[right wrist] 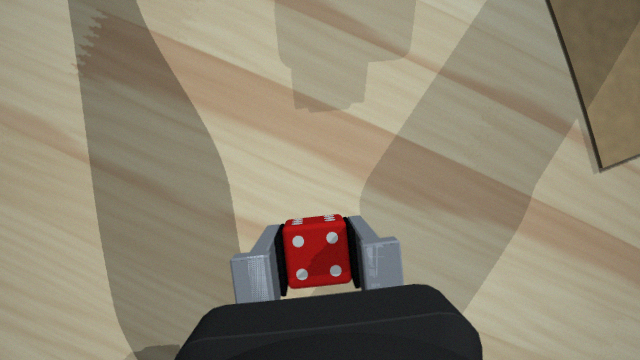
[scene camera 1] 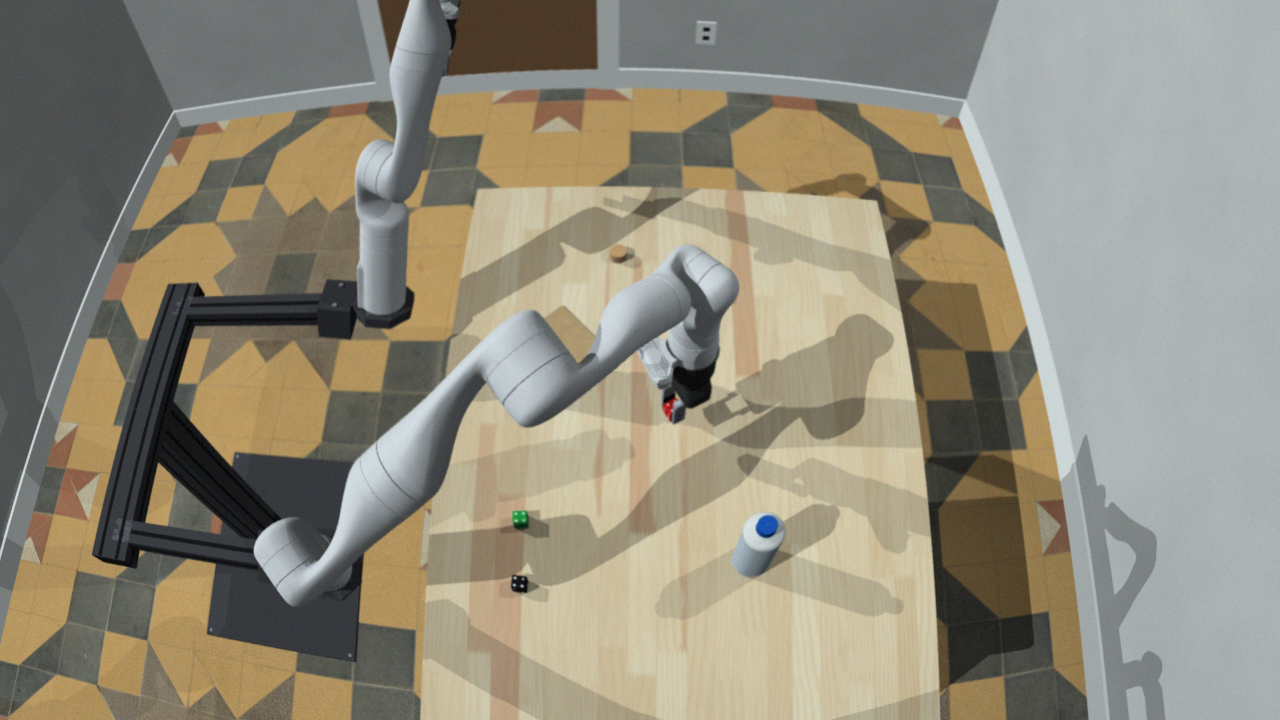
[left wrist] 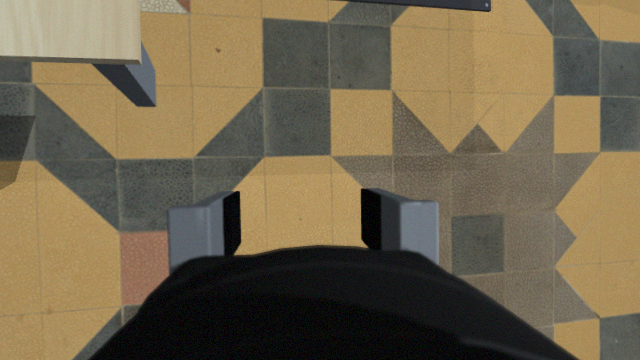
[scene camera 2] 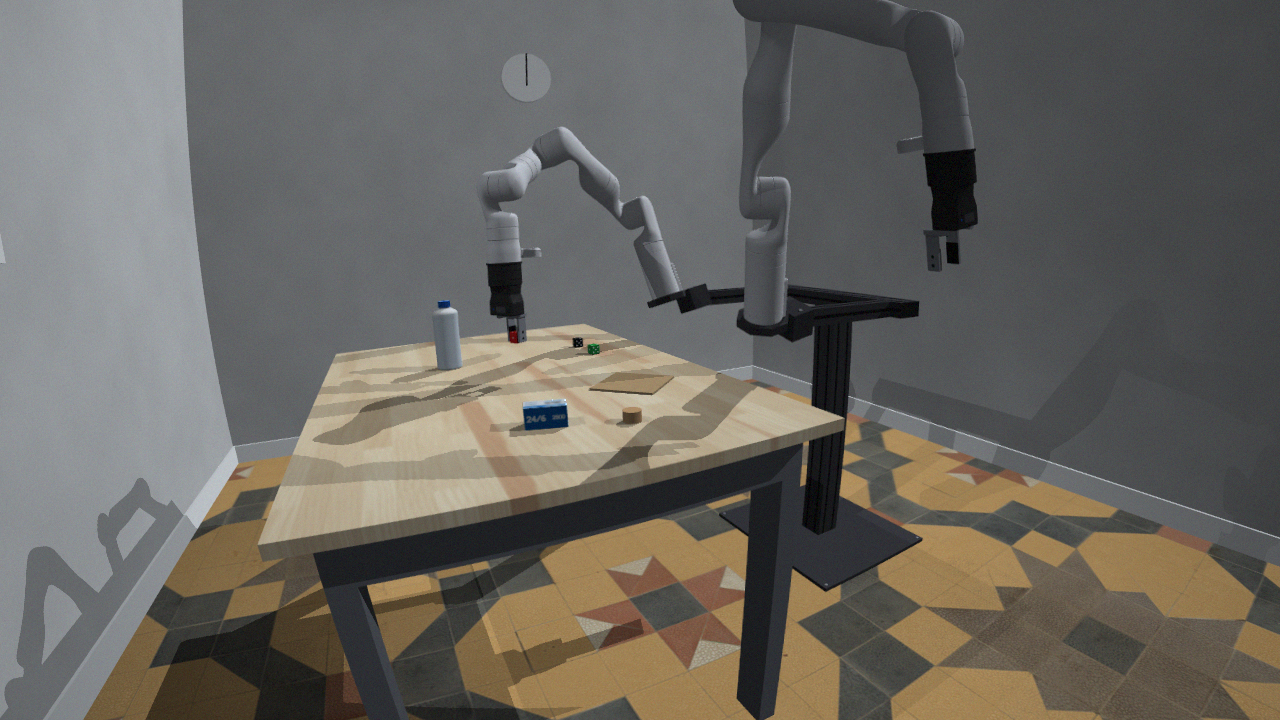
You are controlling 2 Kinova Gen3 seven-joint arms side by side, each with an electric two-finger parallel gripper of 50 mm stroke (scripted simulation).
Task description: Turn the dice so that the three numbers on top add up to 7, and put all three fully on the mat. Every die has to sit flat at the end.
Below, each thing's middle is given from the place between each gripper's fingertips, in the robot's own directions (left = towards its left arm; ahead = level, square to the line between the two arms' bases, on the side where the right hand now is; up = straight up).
I see my right gripper [scene camera 2: 517, 341] 10 mm above the red die [right wrist: 316, 250]. Round my right hand: staples box [scene camera 2: 546, 414] (20 mm ahead, 340 mm to the left, 90 mm below); brown square mat [scene camera 1: 576, 337] (220 mm behind, 160 mm to the left, 110 mm below); white bottle [scene camera 1: 759, 542] (150 mm ahead, 230 mm to the right, 20 mm below).
My left hand [scene camera 2: 944, 266] is 52 cm to the left of the brown square mat, 33 cm short of it and 28 cm above it. Also, from my left hand: red die: 67 cm to the right, 55 cm ahead, 18 cm below; then staples box: 56 cm ahead, 34 cm to the right, 26 cm below; then white bottle: 90 cm to the right, 69 cm ahead, 20 cm below.
